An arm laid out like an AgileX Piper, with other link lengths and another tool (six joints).
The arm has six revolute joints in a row. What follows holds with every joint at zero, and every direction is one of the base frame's.
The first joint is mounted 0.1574 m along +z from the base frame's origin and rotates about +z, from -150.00 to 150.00 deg.
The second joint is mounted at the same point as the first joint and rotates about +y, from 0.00 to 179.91 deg.
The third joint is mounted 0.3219 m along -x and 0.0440 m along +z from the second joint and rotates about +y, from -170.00 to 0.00 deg.
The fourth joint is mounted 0.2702 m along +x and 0.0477 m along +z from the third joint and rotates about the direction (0.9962, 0, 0.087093), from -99.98 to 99.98 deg.
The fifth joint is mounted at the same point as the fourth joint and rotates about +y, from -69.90 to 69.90 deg.
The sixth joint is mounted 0.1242 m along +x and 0.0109 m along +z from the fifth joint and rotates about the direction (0.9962, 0, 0.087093), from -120.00 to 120.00 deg.
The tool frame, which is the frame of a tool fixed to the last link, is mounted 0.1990 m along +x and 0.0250 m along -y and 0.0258 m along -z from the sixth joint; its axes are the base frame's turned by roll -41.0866, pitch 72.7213 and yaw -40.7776 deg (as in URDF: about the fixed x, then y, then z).
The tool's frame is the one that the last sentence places.
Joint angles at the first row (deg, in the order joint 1, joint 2, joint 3, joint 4, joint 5, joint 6):
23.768 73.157 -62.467 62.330 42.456 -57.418
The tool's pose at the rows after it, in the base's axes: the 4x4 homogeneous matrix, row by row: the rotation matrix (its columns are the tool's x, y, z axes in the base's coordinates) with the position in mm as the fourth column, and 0 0 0 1 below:
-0.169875 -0.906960 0.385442 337.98; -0.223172 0.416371 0.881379 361.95; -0.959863 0.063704 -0.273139 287.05; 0 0 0 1
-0.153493 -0.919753 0.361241 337.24; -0.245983 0.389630 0.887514 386.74; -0.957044 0.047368 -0.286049 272.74; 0 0 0 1
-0.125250 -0.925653 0.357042 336.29; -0.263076 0.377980 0.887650 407.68; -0.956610 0.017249 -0.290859 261.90; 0 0 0 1
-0.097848 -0.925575 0.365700 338.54; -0.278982 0.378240 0.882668 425.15; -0.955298 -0.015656 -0.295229 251.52; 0 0 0 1
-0.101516 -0.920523 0.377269 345.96; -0.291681 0.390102 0.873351 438.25; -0.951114 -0.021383 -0.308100 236.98; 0 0 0 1
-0.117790 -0.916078 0.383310 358.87; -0.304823 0.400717 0.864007 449.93; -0.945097 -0.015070 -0.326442 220.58; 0 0 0 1
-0.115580 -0.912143 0.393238 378.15; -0.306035 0.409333 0.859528 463.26; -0.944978 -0.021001 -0.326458 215.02; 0 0 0 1
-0.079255 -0.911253 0.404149 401.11; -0.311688 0.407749 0.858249 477.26; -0.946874 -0.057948 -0.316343 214.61; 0 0 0 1
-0.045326 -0.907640 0.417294 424.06; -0.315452 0.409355 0.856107 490.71; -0.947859 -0.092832 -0.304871 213.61; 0 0 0 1
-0.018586 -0.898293 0.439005 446.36; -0.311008 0.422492 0.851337 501.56; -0.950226 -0.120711 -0.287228 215.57; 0 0 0 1
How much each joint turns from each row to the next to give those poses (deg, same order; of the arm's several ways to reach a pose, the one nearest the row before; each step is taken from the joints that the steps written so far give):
3.959 4.457 -0.924 1.278 -2.258 -2.605
4.204 3.134 -0.666 0.529 -3.433 -1.615
4.204 2.098 0.000 0.579 -4.570 -1.662
3.679 2.096 -0.121 0.512 -4.781 -1.471
2.030 2.937 -0.846 0.659 -3.233 -0.519
0.625 3.924 -2.163 0.377 -1.413 -0.089
0.035 4.005 -3.767 0.093 -0.743 -0.207
0.000 3.939 -4.374 0.032 -0.832 -1.801
0.000 3.902 -4.405 -0.003 -0.934 -1.557
-0.001 3.281 -4.041 0.003 -1.333 -0.832

